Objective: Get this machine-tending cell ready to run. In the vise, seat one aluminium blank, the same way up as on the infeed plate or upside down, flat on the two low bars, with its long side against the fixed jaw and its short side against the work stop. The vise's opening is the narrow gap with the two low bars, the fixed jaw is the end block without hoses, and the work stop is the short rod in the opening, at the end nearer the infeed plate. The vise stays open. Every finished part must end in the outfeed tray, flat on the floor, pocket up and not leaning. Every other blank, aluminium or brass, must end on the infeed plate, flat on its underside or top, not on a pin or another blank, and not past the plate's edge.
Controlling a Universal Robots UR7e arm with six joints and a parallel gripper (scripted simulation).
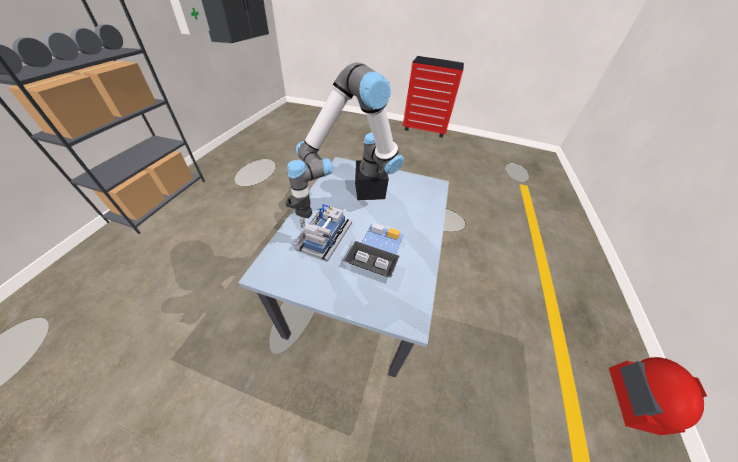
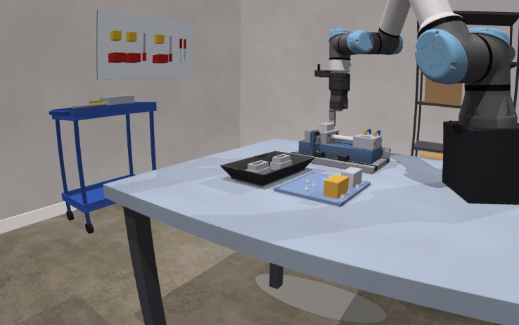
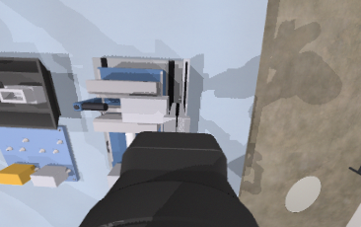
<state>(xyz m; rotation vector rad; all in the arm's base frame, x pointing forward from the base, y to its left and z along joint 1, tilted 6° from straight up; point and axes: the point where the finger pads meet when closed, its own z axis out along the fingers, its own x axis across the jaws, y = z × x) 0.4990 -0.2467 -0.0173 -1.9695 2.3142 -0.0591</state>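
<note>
The vise is 90 mm to the left of my hand, 80 mm below it and 60 mm behind it. The rest, counted from my hand: brass blank: 450 mm to the left, 150 mm behind, 90 mm below.
</note>
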